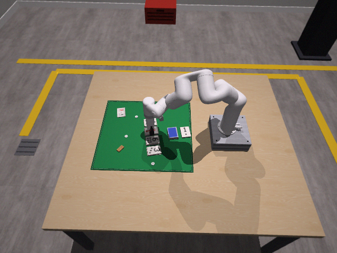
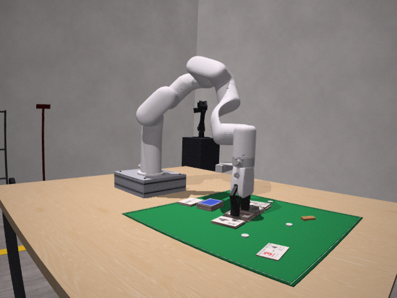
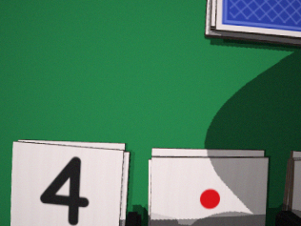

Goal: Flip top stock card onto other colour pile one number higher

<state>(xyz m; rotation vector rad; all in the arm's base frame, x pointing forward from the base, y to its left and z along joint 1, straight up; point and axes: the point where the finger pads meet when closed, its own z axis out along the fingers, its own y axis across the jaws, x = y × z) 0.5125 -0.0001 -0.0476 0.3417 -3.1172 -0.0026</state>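
The green mat lies 40 mm ahead of my hand, 10 mm to the left of it and 40 mm below it. From my hand the other things lie so: brown block: 190 mm ahead, 150 mm to the left, 20 mm below.
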